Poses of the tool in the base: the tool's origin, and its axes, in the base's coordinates. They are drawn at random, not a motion.
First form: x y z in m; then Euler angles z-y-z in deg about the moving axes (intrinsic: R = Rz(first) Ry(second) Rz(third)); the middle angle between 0 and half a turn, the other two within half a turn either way.
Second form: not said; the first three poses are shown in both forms.
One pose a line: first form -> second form
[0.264, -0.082, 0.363, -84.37, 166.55, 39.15] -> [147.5, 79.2, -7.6, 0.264, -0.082, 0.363]
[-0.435, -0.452, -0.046, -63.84, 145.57, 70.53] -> [134.2, 56.5, 2.6, -0.435, -0.452, -0.046]
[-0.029, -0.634, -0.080, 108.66, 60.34, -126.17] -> [-53.8, -27.9, -15.9, -0.029, -0.634, -0.080]
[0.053, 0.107, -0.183, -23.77, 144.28, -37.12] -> [-17.1, 146.4, -24.1, 0.053, 0.107, -0.183]
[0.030, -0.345, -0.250, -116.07, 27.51, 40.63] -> [29.0, 6.0, -73.9, 0.030, -0.345, -0.250]
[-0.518, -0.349, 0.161, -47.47, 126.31, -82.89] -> [-43.7, 136.9, -66.0, -0.518, -0.349, 0.161]
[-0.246, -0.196, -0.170, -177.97, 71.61, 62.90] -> [71.9, -42.3, -97.6, -0.246, -0.196, -0.170]
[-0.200, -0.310, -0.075, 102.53, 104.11, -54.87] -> [-104.3, 20.8, 33.5, -0.200, -0.310, -0.075]
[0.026, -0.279, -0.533, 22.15, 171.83, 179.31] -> [-174.5, -35.3, -12.5, 0.026, -0.279, -0.533]
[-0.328, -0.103, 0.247, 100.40, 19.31, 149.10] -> [-9.3, -20.6, -109.3, -0.328, -0.103, 0.247]
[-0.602, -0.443, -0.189, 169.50, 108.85, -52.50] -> [-115.3, -44.2, 75.3, -0.602, -0.443, -0.189]
